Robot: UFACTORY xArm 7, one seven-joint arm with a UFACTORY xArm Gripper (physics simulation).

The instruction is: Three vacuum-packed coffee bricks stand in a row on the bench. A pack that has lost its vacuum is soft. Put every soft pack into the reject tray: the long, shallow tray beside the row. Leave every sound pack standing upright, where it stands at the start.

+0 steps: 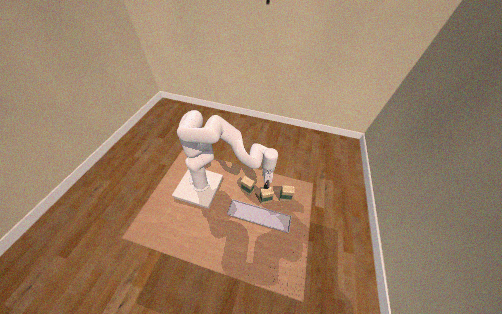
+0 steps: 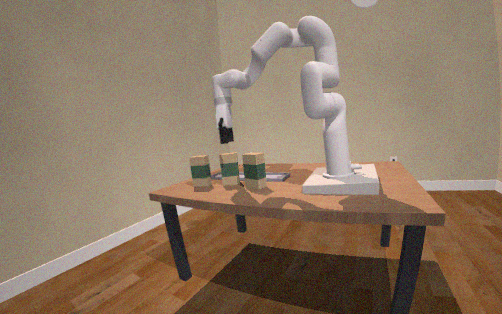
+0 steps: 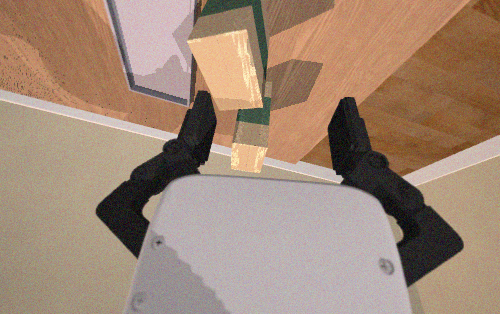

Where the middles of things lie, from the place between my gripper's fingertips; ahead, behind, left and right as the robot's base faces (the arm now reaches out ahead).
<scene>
I see my gripper 10 mm short of the shallow reject tray (image 1: 252,213), 150 mm to the left of it and 210 mm above it.
</scene>
